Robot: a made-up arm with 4 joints.
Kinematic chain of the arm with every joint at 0, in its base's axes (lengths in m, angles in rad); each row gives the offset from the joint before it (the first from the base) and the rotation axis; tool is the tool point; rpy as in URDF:
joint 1: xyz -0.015 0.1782 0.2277 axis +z
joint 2: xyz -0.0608 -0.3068 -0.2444 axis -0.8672 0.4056 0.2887
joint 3: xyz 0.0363 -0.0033 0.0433 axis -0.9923 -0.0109 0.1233
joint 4: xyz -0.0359 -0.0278 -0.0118 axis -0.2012 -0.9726 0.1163
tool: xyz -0.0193 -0.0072 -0.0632 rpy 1.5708 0 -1.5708
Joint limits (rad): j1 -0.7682..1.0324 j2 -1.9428..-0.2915 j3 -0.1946..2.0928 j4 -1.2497..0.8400
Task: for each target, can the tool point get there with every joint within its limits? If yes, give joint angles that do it. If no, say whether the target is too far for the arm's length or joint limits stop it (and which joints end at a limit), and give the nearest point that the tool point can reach.
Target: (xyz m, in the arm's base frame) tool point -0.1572 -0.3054 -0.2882
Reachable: no: too far | nearest point -0.1272 -0.2035 -0.1096 | short by 0.208 m
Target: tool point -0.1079 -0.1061 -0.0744
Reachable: yes | joints -0.1427 -1.4416 0.1573 0.1162
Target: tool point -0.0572 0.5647 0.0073
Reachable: no: joint limits stop it (at a limit: joint 1, joint 2, joint 3) | nearest point -0.2682 0.0602 -0.0344 | short by 0.548 m
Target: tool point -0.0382 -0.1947 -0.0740
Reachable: yes | joints 0.0830 -1.0146 0.6334 0.5057
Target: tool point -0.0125 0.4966 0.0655
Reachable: no: joint limits stop it (at a limit: joint 1, joint 2, joint 3) | nearest point -0.2602 0.0561 -0.0325 | short by 0.515 m
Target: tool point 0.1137 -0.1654 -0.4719
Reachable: no: too far | nearest point 0.1100 -0.1556 -0.1217 | short by 0.350 m
